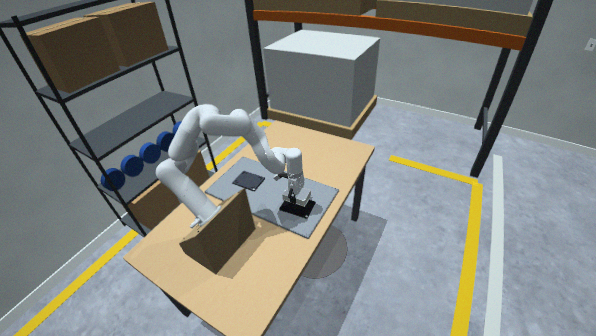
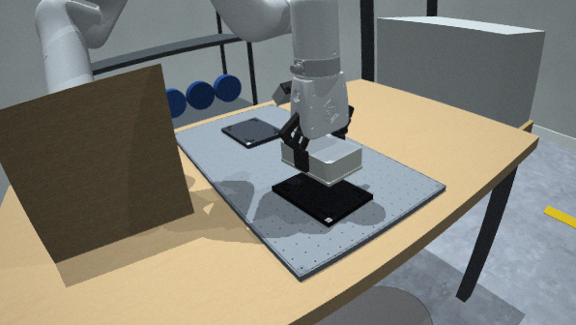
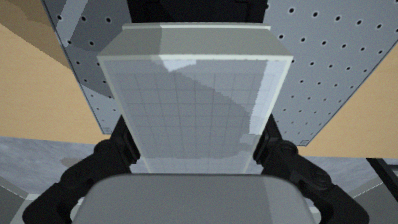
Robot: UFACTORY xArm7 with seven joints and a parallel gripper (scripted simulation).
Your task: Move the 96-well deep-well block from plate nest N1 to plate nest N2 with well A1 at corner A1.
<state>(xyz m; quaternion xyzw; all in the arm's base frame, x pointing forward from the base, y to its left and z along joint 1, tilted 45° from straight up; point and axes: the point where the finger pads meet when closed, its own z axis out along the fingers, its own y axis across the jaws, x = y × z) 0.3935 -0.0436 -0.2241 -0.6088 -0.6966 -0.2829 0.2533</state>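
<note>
The black nest N2 lies 8 cm below my hand. Round my hand: white deep-well block: right at my hand; nest N1: 37 cm to the left, 8 cm below, 3 cm ahead; small white corner mark: 8 cm to the right, 7 cm below, 4 cm behind.
</note>
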